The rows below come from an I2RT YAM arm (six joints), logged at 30 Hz.
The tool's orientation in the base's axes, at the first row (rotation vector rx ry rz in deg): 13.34, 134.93, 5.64
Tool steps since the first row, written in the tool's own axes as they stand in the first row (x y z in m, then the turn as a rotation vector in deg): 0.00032, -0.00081, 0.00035, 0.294, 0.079, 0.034; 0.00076, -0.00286, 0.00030, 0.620, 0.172, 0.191; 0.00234, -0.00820, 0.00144, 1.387, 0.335, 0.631; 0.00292, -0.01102, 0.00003, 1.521, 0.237, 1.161; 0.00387, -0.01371, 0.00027, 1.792, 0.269, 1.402; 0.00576, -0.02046, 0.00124, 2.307, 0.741, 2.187; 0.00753, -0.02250, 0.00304, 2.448, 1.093, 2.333; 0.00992, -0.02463, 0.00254, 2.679, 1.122, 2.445; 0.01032, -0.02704, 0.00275, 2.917, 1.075, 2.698; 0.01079, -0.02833, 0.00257, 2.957, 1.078, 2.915; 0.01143, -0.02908, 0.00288, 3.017, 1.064, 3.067; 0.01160, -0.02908, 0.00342, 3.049, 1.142, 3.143
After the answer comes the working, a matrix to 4 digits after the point.
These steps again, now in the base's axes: -0.00009, -0.00073, -0.00058, -0.171, 0.135, -0.215; -0.00072, -0.00265, -0.00114, -0.276, 0.291, -0.538; -0.00176, -0.00758, -0.00378, -0.481, 0.603, -1.356; -0.00355, -0.01023, -0.00357, -0.216, 0.534, -1.840; -0.00442, -0.01268, -0.00477, -0.232, 0.619, -2.194; -0.00599, -0.01892, -0.00770, 0.024, 1.185, -3.041; -0.00625, -0.02057, -0.01048, 0.076, 1.558, -3.193; -0.00857, -0.02219, -0.01207, -0.003, 1.633, -3.428; -0.00904, -0.02448, -0.01283, 0.002, 1.634, -3.778; -0.00967, -0.02565, -0.01320, 0.127, 1.645, -3.960; -0.01000, -0.02626, -0.01397, 0.189, 1.644, -4.111; -0.00974, -0.02622, -0.01447, 0.231, 1.727, -4.177
The tool's axes in the first row as the columns of a matrix, in the base's axes (rounded; the answer above uses it unrounded):
-0.6992, 0.1387, 0.7014
0.1967, 0.9805, 0.0023
-0.6874, 0.1395, -0.7128

